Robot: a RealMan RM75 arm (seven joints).
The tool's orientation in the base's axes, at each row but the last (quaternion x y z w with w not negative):
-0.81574 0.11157 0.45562 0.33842
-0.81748 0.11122 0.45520 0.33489
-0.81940 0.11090 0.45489 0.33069
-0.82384 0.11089 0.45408 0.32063
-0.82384 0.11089 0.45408 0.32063
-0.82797 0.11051 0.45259 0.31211
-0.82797 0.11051 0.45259 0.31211
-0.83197 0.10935 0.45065 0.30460
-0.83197 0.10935 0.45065 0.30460
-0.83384 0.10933 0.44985 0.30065
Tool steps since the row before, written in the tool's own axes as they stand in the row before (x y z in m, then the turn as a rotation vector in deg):
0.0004 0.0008 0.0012 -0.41 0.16 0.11
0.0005 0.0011 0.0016 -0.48 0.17 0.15
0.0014 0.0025 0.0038 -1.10 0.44 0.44
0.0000 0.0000 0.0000 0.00 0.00 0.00
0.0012 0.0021 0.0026 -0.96 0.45 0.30
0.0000 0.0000 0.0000 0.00 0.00 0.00
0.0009 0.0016 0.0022 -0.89 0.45 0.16
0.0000 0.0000 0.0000 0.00 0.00 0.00
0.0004 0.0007 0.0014 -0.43 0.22 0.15
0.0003 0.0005 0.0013 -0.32 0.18 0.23
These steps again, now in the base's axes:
-0.0010 0.0002 -0.0011 -0.38 -0.10 0.22
-0.0013 0.0003 -0.0015 -0.45 -0.09 0.26
-0.0030 0.0007 -0.0036 -1.13 -0.18 0.54
0.0000 0.0000 0.0000 0.00 0.00 0.00
-0.0021 0.0001 -0.0029 -0.96 -0.26 0.48
0.0000 0.0000 0.0000 0.00 0.00 0.00
-0.0017 0.0002 -0.0023 -0.82 -0.34 0.48
0.0000 0.0000 0.0000 0.00 0.00 0.00
-0.0010 0.0003 -0.0012 -0.45 -0.12 0.20
-0.0009 0.0004 -0.0010 -0.42 -0.03 0.09

